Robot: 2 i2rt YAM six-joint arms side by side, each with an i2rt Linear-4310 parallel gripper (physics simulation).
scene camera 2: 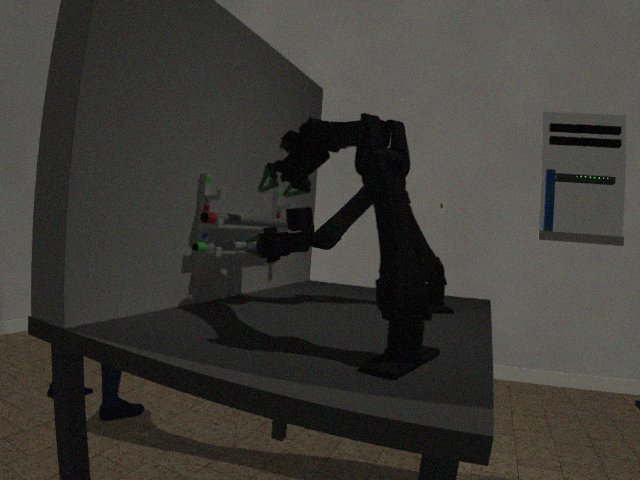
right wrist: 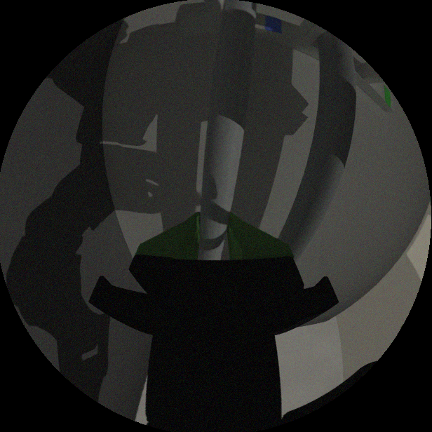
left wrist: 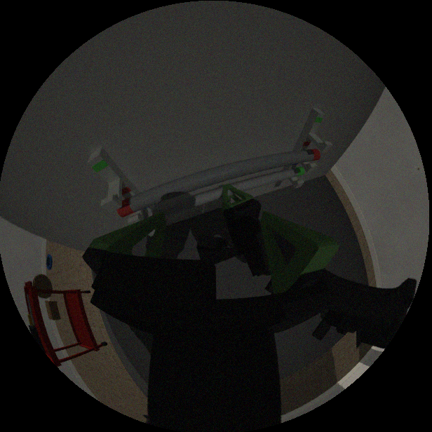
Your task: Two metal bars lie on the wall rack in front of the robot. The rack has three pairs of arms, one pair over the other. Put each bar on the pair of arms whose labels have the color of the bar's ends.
Labels:
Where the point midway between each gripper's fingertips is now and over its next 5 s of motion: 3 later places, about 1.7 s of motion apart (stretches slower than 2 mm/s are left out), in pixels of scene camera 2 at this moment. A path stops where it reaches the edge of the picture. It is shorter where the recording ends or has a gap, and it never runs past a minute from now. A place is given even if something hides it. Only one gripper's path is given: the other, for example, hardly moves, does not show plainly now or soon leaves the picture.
The left gripper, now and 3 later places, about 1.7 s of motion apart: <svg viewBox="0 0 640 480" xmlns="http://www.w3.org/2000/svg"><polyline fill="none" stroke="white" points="272,193 266,144 229,215 227,222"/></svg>

